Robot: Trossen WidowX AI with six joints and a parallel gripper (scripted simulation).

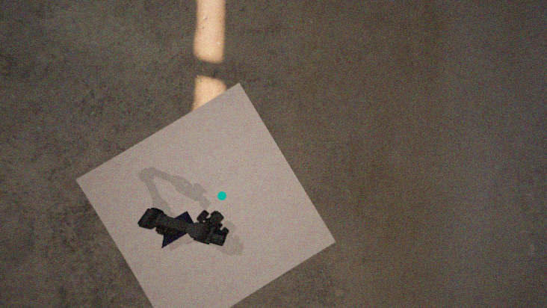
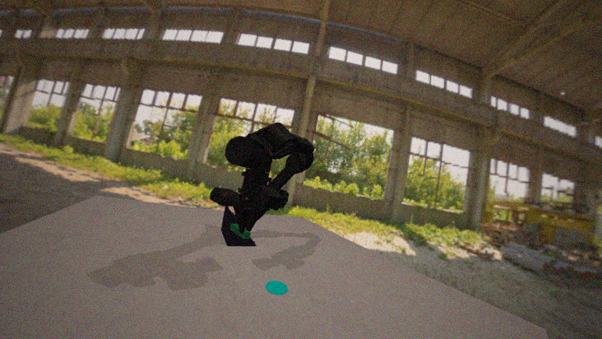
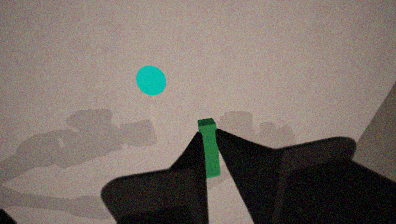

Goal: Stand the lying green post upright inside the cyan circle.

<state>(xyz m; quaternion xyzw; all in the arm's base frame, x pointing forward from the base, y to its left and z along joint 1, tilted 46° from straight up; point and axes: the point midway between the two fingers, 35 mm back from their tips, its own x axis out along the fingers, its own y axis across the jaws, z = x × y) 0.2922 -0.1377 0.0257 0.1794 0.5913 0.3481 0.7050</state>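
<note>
My gripper tip is 20 mm past the green post and 10 mm to the left of it. Also, from my gripper tip: cyan circle (140 mm below, 100 mm to the left, 40 mm ahead).
</note>
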